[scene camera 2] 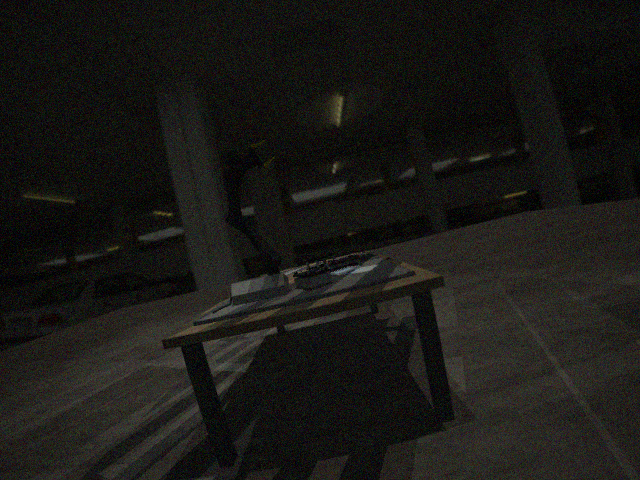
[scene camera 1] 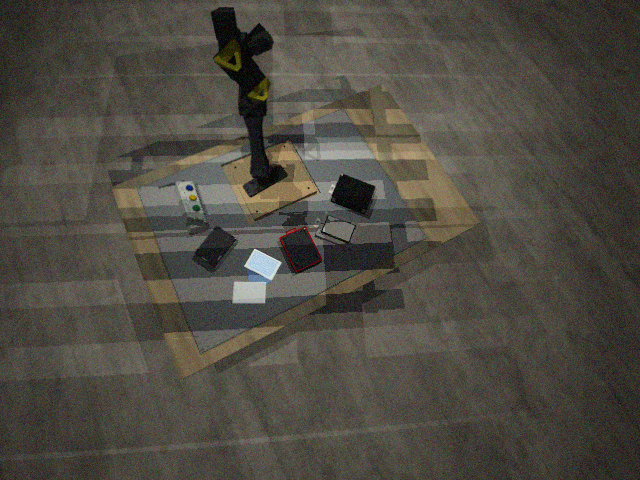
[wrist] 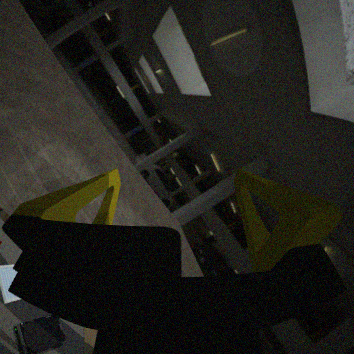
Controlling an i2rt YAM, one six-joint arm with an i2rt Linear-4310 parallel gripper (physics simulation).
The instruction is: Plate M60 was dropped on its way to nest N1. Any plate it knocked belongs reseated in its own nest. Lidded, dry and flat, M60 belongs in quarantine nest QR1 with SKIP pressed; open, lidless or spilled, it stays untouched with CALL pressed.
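Places are measured from the arm's base along level axes (x ahead, y left, z up), in millimetres.
Pixels of known places: gripper, between the fingertips: (scene camera 2: 269, 149) (scene camera 1: 253, 84) (wrist: 176, 174); arm's base, origin of its link: (scene camera 1: 265, 181).
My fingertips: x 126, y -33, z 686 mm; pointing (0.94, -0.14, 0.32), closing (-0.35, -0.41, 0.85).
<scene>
Ahead of a thing's pixels: the offset from my fingertips to its top centre. "spot": to the spot under its first point. Level surfaces: height alone.
My gripper (scene camera 1: 235, 76) (scene camera 2: 263, 153) (wrist: 176, 174) is open and empty, raised high above the table and away from the plates. A pale blue, white-rimmed plate @(dx +201, dy -176, dz -672 mm) (scene camera 1: 262, 264) (wrist: 9, 284) lies askew, with a blue patch @(spot: dx +235, dy -223, dz -685 mm) (scene camera 1: 257, 277) beside it. A flat white rectangle @(spot: dx +271, dy -281, dz -678 mm) (scene camera 1: 249, 292) lies in front; whether it is a lid is unclear. A red-rimmed dark nest @(dx +238, dy -14, dz -640 mm) (scene camera 1: 300, 250) is beside the plate. A grey plate @(dx +250, dy +170, dz -650 mm) (scene camera 1: 338, 229) sits in a pale nest. Dark units @(spot: dx +158, dy +311, dz -628 mm) (scene camera 1: 353, 193) @(spot: dx +55, dy -302, dz -632 mm) (scene camera 1: 215, 248) stand right and left. The button box @(dx -166, dy -302, dz -602 mm) (scene camera 1: 191, 202) has blue, yellow and green buttons. Labels are unreadable.
The arm's wooden base board (scene camera 1: 279, 198) is at the back middle of the grey mat @(dz -686 mm) (scene camera 1: 199, 330). The mat lies on a wooden table (scene camera 1: 444, 206) (scene camera 2: 305, 311). Striped shadows cross the surface. Scene camera 2 is very dark, and the items appear there edge-on.
</scene>
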